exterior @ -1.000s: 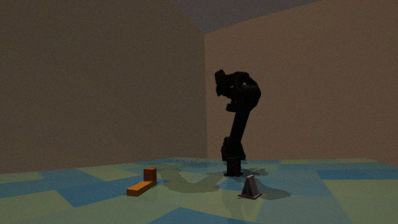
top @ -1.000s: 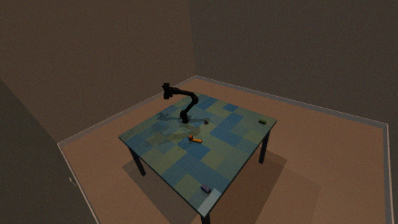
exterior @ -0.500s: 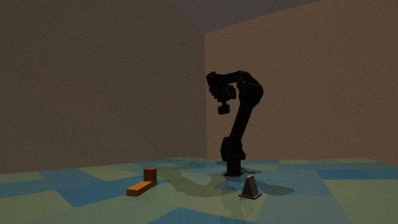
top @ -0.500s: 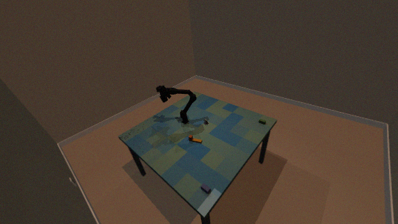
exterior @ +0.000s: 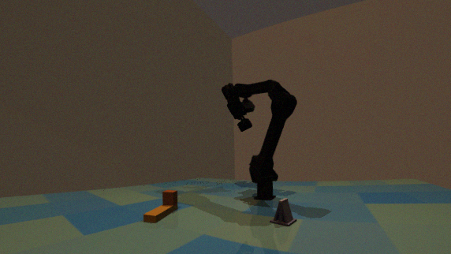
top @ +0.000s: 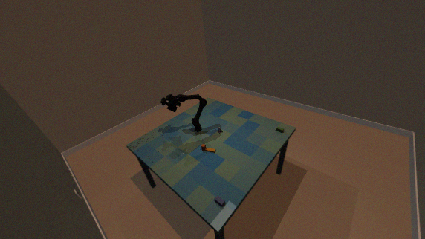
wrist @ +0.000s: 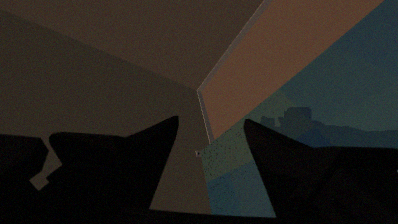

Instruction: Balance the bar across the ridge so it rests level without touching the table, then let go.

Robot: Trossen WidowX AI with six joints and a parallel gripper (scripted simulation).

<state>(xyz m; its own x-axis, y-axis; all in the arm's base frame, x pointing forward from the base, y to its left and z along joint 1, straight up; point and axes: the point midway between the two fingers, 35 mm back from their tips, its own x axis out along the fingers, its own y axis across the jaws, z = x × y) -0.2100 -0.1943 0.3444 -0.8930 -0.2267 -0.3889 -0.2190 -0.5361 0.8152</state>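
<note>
My gripper tip is 540 mm short of the orange bar, 20 mm to the right of it and 310 mm above it. Also, from my gripper tip: small green block: 980 mm ahead, 700 mm to the left, 310 mm below; small purple block: 980 mm ahead, 300 mm to the right, 310 mm below.
</note>
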